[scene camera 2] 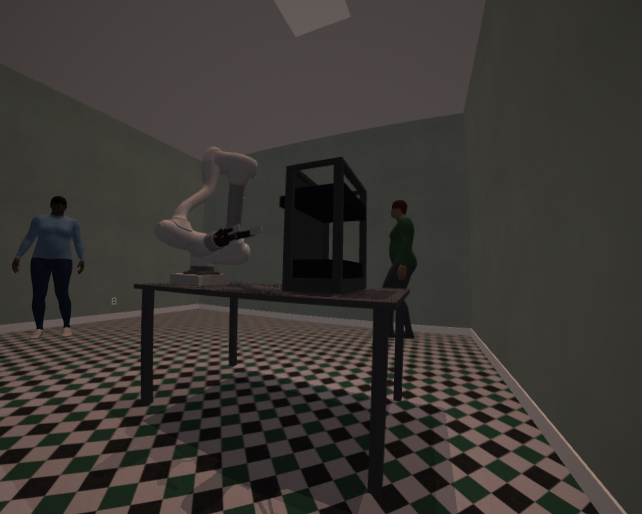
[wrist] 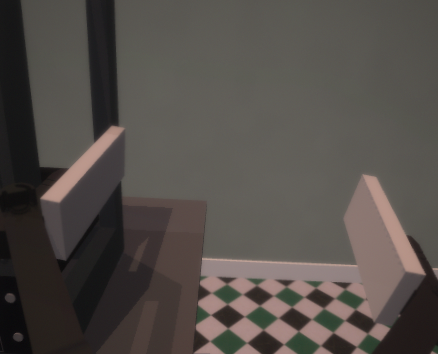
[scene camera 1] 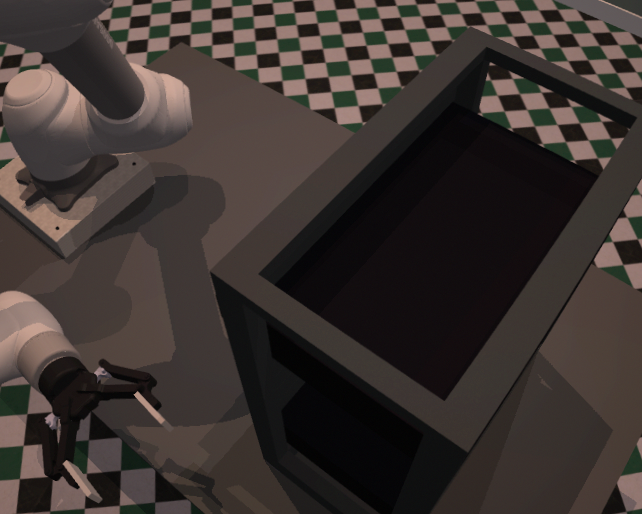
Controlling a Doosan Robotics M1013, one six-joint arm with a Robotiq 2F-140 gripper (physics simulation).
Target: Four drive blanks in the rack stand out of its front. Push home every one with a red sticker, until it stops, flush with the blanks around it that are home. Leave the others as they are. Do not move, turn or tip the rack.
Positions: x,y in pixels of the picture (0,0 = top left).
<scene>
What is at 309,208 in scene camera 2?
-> A dark rack.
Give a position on a dark rack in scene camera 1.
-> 380,316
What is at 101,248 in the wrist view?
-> A dark rack.
</scene>
